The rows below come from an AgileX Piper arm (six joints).
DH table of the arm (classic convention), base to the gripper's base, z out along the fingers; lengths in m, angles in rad. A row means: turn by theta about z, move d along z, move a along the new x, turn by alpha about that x. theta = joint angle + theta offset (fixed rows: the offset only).
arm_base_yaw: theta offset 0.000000  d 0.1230  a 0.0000  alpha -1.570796
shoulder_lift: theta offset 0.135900  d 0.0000  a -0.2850  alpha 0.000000
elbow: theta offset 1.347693  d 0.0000  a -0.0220  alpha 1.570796
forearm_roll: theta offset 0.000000  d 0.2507  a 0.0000  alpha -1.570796
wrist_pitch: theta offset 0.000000  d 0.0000  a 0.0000  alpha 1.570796
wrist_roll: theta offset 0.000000  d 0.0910  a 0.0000  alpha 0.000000
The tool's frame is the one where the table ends.
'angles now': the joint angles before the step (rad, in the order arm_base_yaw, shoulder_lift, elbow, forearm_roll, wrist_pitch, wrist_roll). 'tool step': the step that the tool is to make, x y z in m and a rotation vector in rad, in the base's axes. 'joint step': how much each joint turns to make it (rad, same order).
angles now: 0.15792 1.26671 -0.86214 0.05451 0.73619 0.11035
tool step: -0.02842 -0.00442 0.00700 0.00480 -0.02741 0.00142
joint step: 0.00003 -0.12157 0.06650 -0.00002 0.02728 0.00005
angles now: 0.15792 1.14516 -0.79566 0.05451 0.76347 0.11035
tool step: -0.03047 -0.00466 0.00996 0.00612 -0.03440 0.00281
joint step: 0.00004 -0.13639 0.04871 -0.00001 0.05282 0.00004
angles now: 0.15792 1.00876 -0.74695 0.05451 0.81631 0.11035
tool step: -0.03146 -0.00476 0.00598 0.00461 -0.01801 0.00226
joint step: 0.00002 -0.13624 0.04298 -0.00001 0.07477 0.00217
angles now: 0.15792 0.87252 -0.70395 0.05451 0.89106 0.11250
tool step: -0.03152 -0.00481 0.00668 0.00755 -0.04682 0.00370
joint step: 0.00006 -0.14631 0.03120 -0.00003 0.06779 0.00006
